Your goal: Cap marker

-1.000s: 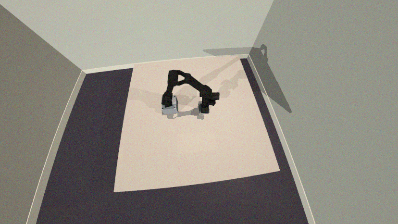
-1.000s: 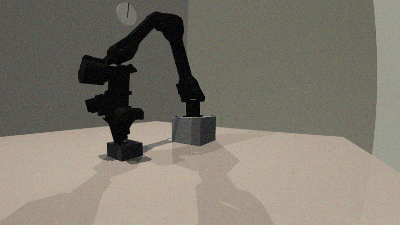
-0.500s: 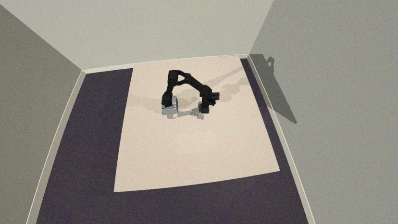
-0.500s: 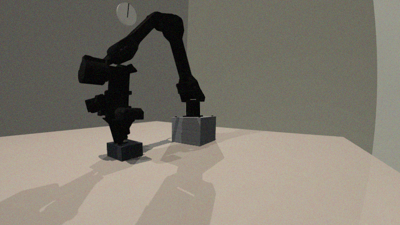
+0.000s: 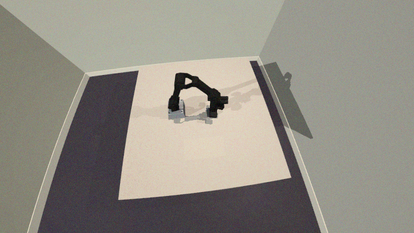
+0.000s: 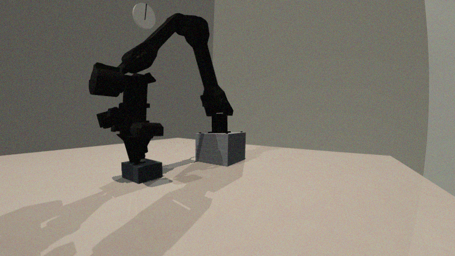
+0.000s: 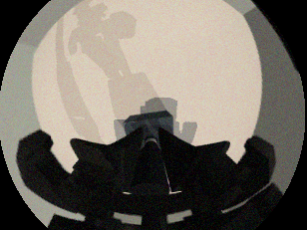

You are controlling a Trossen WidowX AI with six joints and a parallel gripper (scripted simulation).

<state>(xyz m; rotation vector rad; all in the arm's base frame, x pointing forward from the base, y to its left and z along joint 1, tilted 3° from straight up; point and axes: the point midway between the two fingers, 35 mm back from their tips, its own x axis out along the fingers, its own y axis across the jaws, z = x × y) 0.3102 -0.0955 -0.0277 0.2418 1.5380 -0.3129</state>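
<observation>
Now: gripper tip 2 cm past the black cap, 1 cm to the right of it and 5 cm below it. Round my gripper tip: dark holder block 2 cm behind, 1 cm to the left, 2 cm below.
</observation>
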